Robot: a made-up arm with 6 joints.
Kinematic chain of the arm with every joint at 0, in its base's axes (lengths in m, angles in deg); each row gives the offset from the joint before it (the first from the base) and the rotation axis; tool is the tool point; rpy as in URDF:
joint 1: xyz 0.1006 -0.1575 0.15 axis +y
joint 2: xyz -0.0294 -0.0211 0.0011 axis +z
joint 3: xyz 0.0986 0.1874 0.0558 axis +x
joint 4: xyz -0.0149 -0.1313 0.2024 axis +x
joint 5: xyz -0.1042 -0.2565 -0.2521 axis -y
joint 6: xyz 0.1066 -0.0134 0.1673 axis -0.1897 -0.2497 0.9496
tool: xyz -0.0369 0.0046 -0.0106 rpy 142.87 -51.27 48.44
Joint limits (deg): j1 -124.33..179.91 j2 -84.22..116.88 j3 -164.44..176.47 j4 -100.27..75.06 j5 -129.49..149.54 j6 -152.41..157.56
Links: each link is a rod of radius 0.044 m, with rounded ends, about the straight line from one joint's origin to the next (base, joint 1, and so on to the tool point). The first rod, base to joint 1, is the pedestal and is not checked.
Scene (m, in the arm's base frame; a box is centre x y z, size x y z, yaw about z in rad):
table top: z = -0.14
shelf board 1: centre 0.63 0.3 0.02 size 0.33 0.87 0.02 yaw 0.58
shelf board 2: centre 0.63 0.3 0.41 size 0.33 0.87 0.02 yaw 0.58
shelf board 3: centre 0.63 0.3 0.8 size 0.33 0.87 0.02 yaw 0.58
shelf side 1: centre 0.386 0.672 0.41 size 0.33 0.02 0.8 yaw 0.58
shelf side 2: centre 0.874 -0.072 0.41 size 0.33 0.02 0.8 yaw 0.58
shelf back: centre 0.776 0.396 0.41 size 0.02 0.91 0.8 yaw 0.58
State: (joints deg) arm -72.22 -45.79 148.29 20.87 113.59 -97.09
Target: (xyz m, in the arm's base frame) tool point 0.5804 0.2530 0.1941
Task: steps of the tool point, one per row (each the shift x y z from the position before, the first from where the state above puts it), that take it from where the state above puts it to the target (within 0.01 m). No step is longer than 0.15 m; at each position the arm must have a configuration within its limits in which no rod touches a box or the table.
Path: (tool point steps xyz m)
1: 0.0483 0.0375 -0.0850
2: 0.0235 0.0197 -0.1091
3: 0.1059 -0.0011 0.0625
4: 0.1211 -0.0365 0.0386
5: 0.1232 -0.0718 0.0039

